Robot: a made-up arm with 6 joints.
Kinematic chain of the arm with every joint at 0, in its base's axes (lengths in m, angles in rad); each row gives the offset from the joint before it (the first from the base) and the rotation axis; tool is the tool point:
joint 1: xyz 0 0 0.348 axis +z
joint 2: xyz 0.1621 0 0 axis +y
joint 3: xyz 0 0 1.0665 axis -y
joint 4: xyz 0 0 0.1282 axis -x
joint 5: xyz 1.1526 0 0 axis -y
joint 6: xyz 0.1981 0 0 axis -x
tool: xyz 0 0 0
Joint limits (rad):
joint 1: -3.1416..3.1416
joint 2: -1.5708..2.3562
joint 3: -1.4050..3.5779
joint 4: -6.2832..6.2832
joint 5: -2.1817..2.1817
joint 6: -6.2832..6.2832
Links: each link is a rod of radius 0.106 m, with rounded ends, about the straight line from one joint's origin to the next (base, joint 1, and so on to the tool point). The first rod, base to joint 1, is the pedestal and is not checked.
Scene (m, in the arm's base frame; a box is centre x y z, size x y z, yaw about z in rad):
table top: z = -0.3
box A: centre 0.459 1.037 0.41 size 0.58 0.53 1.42 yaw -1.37
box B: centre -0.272 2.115 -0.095 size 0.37 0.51 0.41 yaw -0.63
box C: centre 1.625 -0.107 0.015 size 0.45 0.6 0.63 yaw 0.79
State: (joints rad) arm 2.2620 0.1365 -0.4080 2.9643 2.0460 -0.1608
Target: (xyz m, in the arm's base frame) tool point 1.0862 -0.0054 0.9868
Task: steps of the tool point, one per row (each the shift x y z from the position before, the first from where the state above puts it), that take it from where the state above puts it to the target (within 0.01 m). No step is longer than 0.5 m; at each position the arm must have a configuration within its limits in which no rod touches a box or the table.
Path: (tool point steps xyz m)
1: 0.2567 0.2251 0.3355
2: 0.3385 0.0345 0.3553
3: 0.3039 -0.1777 0.3349
4: 0.1567 -0.3422 0.2759
5: -0.0600 -0.4016 0.1834
6: -0.2773 -0.3320 0.0678
7: 0.3030 0.1991 -0.0639
8: 0.3055 0.1159 -0.1585
9: 0.2678 0.0299 -0.2368
10: 0.1944 -0.0444 -0.2917
11: 0.0955 -0.0953 -0.3178
12: -0.0146 -0.1155 -0.3130

